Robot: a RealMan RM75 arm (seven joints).
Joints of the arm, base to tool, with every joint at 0 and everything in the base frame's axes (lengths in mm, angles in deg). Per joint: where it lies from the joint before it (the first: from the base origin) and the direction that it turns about. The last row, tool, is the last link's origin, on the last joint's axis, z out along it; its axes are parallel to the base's.
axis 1: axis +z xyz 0 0 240.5
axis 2: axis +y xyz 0 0 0
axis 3: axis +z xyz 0 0 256
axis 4: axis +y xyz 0 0 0
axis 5: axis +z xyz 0 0 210
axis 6: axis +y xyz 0 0 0
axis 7: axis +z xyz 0 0 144
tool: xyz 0 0 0
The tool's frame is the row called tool.
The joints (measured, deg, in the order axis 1, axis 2, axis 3, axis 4, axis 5, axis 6, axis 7), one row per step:
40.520 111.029 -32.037 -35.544 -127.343 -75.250 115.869
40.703 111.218 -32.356 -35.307 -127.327 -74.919 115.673
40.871 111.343 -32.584 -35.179 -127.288 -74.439 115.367
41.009 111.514 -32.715 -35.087 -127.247 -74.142 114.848
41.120 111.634 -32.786 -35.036 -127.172 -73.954 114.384
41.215 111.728 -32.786 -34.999 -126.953 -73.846 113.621
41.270 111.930 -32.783 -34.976 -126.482 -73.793 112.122
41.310 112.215 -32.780 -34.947 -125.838 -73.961 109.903
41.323 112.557 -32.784 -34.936 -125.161 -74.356 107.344
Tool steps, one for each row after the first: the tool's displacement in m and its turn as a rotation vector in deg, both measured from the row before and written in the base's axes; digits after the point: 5 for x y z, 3 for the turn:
-0.00120 0.00052 -0.00284 -0.212 -0.159 0.223
-0.00088 0.00111 -0.00152 0.116 -0.312 0.270
-0.00103 0.00064 -0.00173 0.052 -0.272 0.471
-0.00095 0.00056 -0.00109 0.078 -0.190 0.442
-0.00114 0.00060 -0.00062 0.195 -0.177 0.707
-0.00171 0.00036 -0.00126 0.307 -0.258 1.344
-0.00245 -0.00014 -0.00201 0.262 -0.338 2.032
-0.00282 -0.00076 -0.00256 0.148 -0.363 2.393

